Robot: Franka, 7 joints.
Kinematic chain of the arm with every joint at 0, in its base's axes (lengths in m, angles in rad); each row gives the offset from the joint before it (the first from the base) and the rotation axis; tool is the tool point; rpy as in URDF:
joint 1: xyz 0 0 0.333 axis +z
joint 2: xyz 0 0 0 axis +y
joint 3: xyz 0 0 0.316 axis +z
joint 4: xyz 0.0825 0 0 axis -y
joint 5: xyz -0.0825 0 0.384 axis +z
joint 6: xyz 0 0 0 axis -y
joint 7: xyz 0.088 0 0 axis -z
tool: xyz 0 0 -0.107 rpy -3.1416 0 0
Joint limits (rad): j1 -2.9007..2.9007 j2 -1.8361..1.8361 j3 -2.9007..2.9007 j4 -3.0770..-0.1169 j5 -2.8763..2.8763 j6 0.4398..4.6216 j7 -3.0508..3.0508
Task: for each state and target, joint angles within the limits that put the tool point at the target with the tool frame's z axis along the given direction. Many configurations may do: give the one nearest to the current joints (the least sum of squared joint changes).
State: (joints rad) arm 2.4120 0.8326 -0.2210 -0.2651 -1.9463 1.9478 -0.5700
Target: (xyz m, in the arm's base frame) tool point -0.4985 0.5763 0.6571 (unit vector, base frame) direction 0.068 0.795 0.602
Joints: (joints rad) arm 2.5041 0.6127 -0.3126 -0.9751 -2.2203 2.1915 -0.5700
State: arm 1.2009 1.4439 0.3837 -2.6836 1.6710 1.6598 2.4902
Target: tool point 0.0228 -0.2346 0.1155 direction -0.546 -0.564 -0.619
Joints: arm 1.6209 1.8199 -0.2109 -3.0107 2.2207 2.0281 2.4902
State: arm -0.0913 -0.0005 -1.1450 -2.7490 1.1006 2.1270 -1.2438
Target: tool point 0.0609 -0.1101 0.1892 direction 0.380 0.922 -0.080
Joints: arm -0.3815 -0.1558 -1.1889 -3.0680 0.3776 1.5830 -1.2438
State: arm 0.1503 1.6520 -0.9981 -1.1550 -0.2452 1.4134 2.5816
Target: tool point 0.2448 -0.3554 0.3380 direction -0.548 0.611 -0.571
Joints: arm 0.4048 1.1976 -1.6470 -2.0804 0.4436 1.0648 2.5816
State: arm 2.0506 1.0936 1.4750 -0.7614 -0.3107 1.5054 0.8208
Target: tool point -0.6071 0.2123 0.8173 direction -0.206 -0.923 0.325
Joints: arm 2.2079 1.1121 2.0378 -0.7365 0.1931 1.8701 0.8208
